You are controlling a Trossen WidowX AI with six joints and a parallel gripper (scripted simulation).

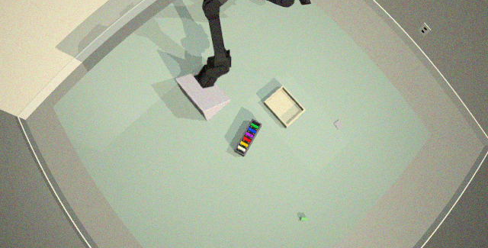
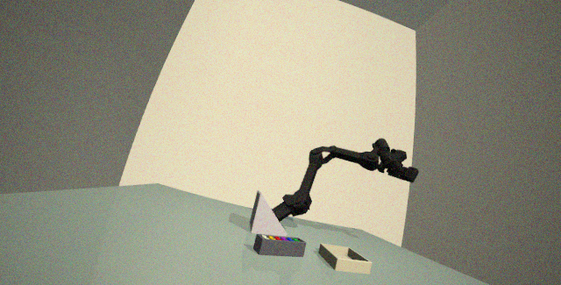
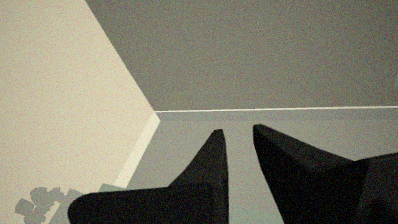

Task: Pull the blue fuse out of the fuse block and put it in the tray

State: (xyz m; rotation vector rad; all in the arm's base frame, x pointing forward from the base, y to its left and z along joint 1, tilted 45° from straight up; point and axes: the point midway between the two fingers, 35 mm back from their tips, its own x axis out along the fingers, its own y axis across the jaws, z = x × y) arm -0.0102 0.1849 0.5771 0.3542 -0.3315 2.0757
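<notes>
My gripper tip is now 530 mm to the left of the blue fuse, 310 mm short of it and 290 mm above it. Also, from my gripper tip: green fuse (520 mm to the right, 300 mm ahead, 290 mm below); then grey piece (500 mm ahead, 320 mm below, 240 mm to the right); then beige tray (380 mm to the right, 320 mm below, 310 mm ahead).
</notes>
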